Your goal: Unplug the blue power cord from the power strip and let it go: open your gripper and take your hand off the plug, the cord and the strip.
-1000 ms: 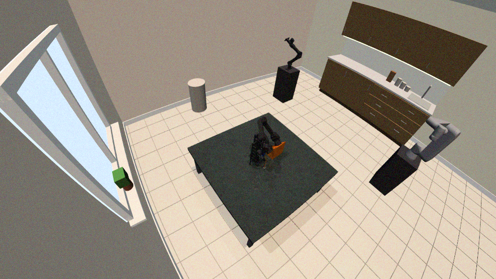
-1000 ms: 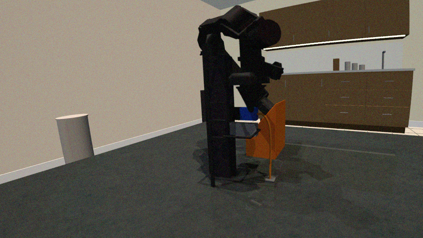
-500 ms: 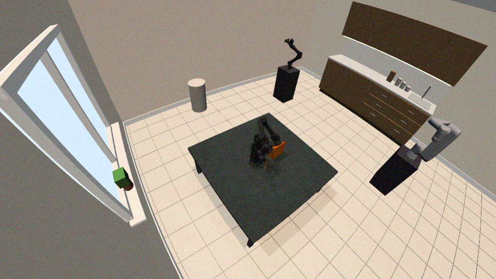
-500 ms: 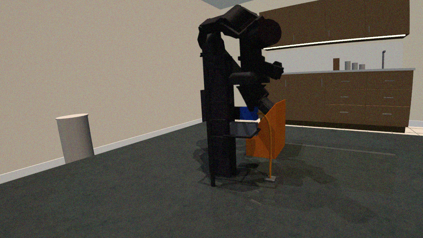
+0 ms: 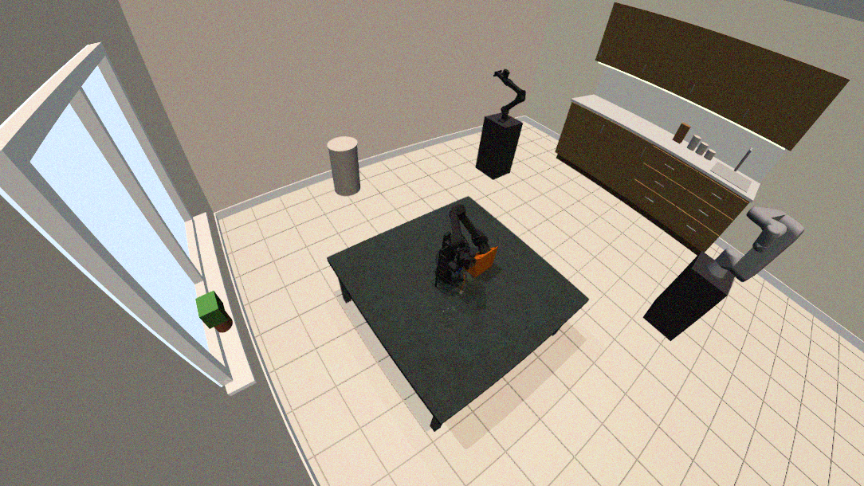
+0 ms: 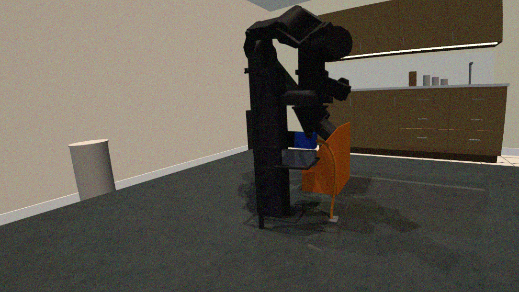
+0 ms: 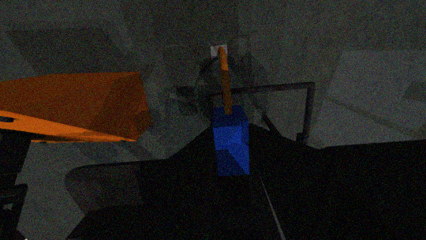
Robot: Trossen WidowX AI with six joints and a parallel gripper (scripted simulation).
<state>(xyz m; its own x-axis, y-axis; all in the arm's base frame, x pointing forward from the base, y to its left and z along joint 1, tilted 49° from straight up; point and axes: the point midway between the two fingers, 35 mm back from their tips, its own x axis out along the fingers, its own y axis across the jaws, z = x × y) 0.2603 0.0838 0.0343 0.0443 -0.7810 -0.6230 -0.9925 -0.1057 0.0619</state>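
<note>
Now: gripper tip 30 mm to the left of the blue plug and 10 mm short of it.
</note>
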